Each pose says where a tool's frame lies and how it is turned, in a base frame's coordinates. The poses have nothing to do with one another.
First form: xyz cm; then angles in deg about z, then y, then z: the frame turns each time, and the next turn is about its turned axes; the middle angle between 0 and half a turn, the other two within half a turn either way.
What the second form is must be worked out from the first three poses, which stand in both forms.
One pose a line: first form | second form
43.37 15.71 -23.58 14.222 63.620 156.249 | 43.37 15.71 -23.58 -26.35 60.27 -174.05
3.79 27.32 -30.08 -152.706 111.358 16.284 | 3.79 27.32 -30.08 130.46 -55.86 -38.50
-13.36 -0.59 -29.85 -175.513 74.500 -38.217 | -13.36 -0.59 -29.85 15.75 -73.88 158.15
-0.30 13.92 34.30 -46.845 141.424 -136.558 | -0.30 13.92 34.30 149.81 25.25 97.20
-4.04 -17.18 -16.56 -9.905 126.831 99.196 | -4.04 -17.18 -16.56 167.06 52.04 -64.56
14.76 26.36 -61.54 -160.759 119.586 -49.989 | 14.76 26.36 -61.54 149.87 -55.19 -85.25
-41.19 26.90 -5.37 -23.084 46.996 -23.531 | -41.19 26.90 -5.37 22.80 42.28 -55.53
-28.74 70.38 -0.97 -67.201 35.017 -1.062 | -28.74 70.38 -0.97 32.86 12.85 -72.07
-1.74 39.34 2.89 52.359 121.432 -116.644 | -1.74 39.34 2.89 -127.66 31.41 -4.73
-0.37 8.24 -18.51 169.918 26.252 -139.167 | -0.37 8.24 -18.51 -4.93 -25.82 29.62
